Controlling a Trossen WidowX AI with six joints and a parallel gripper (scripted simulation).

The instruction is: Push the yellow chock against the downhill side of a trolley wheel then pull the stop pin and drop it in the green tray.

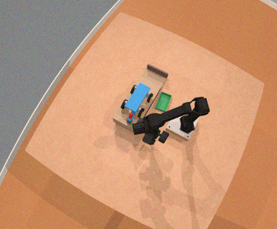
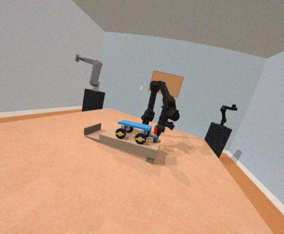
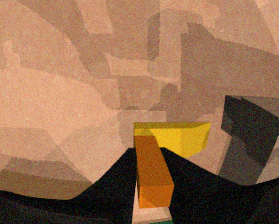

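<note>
My gripper tip is now 16 cm short of the blue trolley, 13 cm to the left of it and 5 cm below it. Also, from my gripper tip: red-headed stop pin: 14 cm ahead, 1 cm to the right, 6 cm above; then ramp: 16 cm ahead, 14 cm to the right, 2 cm below; then yellow chock: 2 cm ahead, 1 cm below.
</note>
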